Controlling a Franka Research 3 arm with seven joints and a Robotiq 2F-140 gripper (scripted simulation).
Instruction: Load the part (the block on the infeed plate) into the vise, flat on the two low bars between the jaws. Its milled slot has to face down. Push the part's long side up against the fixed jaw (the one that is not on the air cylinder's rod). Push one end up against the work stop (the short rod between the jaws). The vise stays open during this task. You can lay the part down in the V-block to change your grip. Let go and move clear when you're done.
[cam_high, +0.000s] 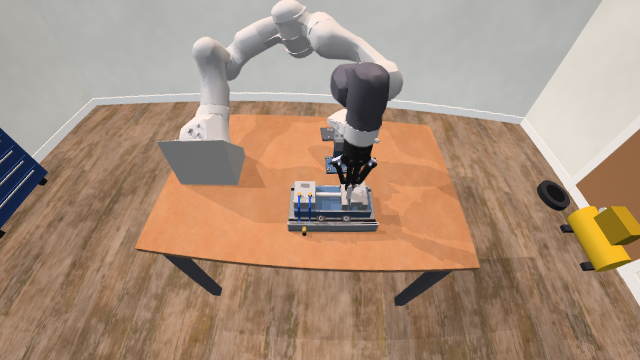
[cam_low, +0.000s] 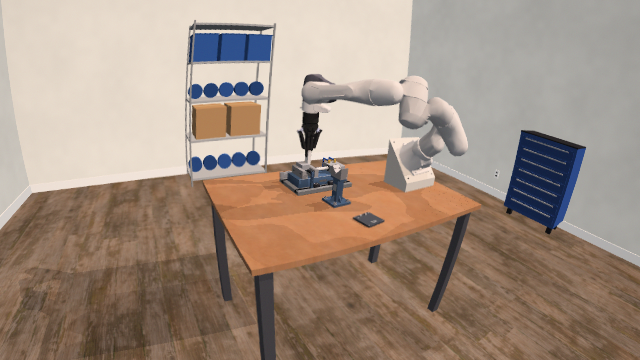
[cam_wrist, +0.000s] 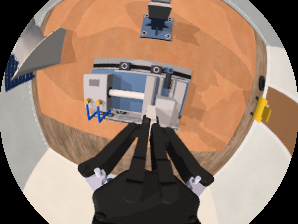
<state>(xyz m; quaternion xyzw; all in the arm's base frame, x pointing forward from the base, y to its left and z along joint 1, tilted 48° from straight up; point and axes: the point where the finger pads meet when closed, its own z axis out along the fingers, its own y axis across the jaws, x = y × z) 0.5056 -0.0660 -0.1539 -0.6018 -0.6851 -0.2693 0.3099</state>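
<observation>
The part lies 30 mm ahead of my hand and 50 mm below it. Round my hand: fixed jaw 50 mm ahead, 30 mm to the left, 60 mm below; then air cylinder 140 mm behind, 10 mm to the left, 60 mm below; then vise 50 mm behind, 20 mm to the left, 100 mm below.
</observation>
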